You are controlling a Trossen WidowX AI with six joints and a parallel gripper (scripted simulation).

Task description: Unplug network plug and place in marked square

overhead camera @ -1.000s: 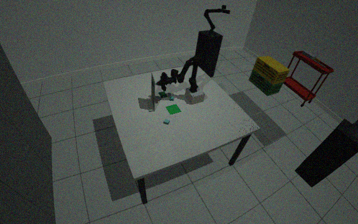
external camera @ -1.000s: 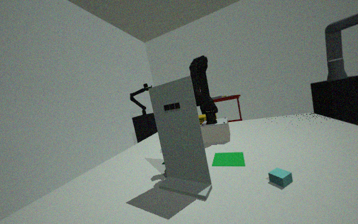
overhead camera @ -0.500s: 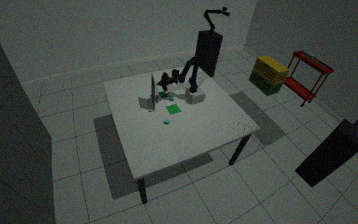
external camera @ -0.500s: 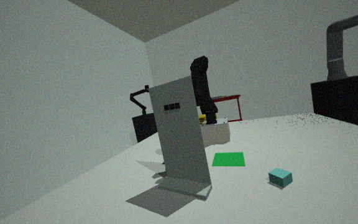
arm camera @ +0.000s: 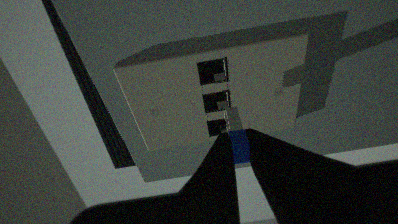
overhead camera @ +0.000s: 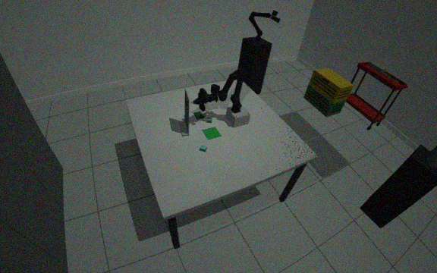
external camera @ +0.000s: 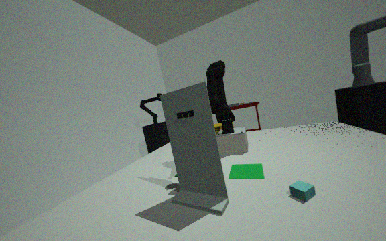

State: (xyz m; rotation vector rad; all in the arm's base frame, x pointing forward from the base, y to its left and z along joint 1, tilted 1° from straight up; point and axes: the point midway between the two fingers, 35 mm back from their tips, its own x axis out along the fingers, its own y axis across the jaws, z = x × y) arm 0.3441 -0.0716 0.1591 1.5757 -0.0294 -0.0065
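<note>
My gripper tip is now 260 mm above the green marked square, 130 mm to the right of it and 110 mm past it. The rest, counted from my gripper tip: thin pale tab (10 mm ahead); blue network plug (right at my gripper tip); grey upright panel (100 mm below, 50 mm ahead, 20 mm to the right).
</note>
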